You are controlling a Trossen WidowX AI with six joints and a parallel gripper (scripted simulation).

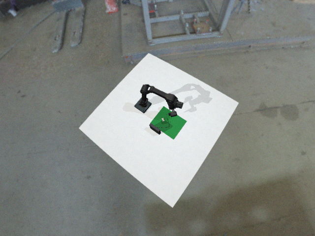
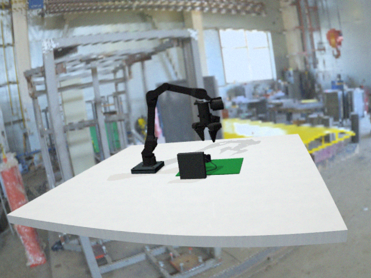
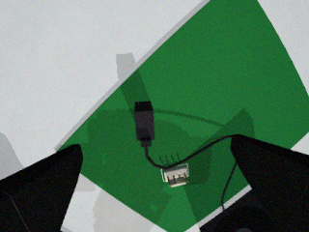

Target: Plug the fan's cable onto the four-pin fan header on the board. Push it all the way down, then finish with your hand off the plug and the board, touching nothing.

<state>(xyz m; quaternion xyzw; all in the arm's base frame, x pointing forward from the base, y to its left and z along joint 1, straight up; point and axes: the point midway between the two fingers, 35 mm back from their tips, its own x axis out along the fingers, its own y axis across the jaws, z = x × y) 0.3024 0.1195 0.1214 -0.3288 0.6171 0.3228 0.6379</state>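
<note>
The black fan plug is 90 mm below my gripper tip, 10 mm to the right of it and 10 mm behind it. From my gripper tip the other things lie so: green board (130 mm below, 80 mm to the right, 30 mm ahead); then pale four-pin header (110 mm below, 100 mm to the right, 30 mm behind); then black fan (240 mm to the right, 50 mm below, 10 mm behind).
</note>
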